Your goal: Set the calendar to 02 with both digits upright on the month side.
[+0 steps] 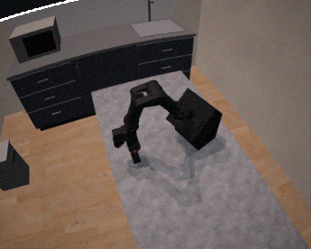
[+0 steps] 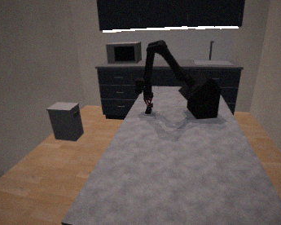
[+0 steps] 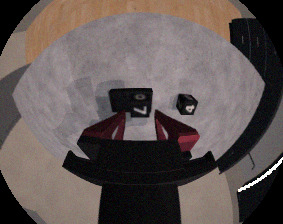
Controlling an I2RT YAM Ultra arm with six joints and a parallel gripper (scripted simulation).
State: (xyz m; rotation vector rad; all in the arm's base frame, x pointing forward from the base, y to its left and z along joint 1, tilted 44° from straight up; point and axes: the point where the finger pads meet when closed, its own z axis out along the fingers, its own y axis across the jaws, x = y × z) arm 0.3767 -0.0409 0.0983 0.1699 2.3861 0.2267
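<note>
Now: hand 20 mm to the right of the dark tray and 50 mm above it. The rest, counted from my hand: dark calendar cube (10 mm behind, 90 mm to the right, 40 mm below).
</note>
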